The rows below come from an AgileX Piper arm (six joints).
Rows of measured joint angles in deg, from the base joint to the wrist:
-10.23, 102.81, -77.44, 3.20, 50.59, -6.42
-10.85, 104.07, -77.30, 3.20, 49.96, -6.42
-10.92, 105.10, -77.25, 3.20, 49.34, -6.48
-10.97, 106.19, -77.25, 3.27, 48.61, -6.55
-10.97, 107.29, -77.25, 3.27, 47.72, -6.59
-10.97, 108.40, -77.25, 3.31, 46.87, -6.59
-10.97, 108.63, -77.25, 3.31, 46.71, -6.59
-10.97, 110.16, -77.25, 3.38, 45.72, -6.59
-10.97, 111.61, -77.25, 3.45, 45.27, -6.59
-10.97, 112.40, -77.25, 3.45, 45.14, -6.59
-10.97, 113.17, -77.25, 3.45, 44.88, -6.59
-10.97, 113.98, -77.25, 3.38, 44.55, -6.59
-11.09, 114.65, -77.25, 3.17, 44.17, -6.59
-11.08, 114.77, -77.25, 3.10, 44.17, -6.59
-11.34, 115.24, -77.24, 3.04, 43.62, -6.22
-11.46, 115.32, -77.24, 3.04, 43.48, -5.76
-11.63, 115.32, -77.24, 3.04, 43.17, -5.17
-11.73, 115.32, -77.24, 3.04, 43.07, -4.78
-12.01, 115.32, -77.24, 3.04, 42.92, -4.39
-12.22, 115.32, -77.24, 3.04, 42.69, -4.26
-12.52, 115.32, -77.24, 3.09, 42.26, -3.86
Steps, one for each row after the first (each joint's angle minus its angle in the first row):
-0.62, 1.26, 0.14, 0.00, -0.63, 0.00
-0.69, 2.29, 0.19, 0.00, -1.25, -0.06
-0.74, 3.38, 0.19, 0.07, -1.98, -0.13
-0.74, 4.48, 0.19, 0.07, -2.87, -0.17
-0.74, 5.59, 0.19, 0.11, -3.72, -0.17
-0.74, 5.82, 0.19, 0.11, -3.88, -0.17
-0.74, 7.35, 0.19, 0.18, -4.87, -0.17
-0.74, 8.80, 0.19, 0.25, -5.32, -0.17
-0.74, 9.59, 0.19, 0.25, -5.45, -0.17
-0.74, 10.36, 0.19, 0.25, -5.71, -0.17
-0.74, 11.17, 0.19, 0.18, -6.04, -0.17
-0.86, 11.84, 0.19, -0.03, -6.42, -0.17
-0.85, 11.96, 0.19, -0.10, -6.42, -0.17
-1.11, 12.43, 0.20, -0.16, -6.97, 0.20
-1.23, 12.51, 0.20, -0.16, -7.11, 0.66
-1.40, 12.51, 0.20, -0.16, -7.42, 1.25
-1.50, 12.51, 0.20, -0.16, -7.52, 1.64
-1.78, 12.51, 0.20, -0.16, -7.67, 2.03
-1.99, 12.51, 0.20, -0.16, -7.90, 2.16
-2.29, 12.51, 0.20, -0.11, -8.33, 2.56

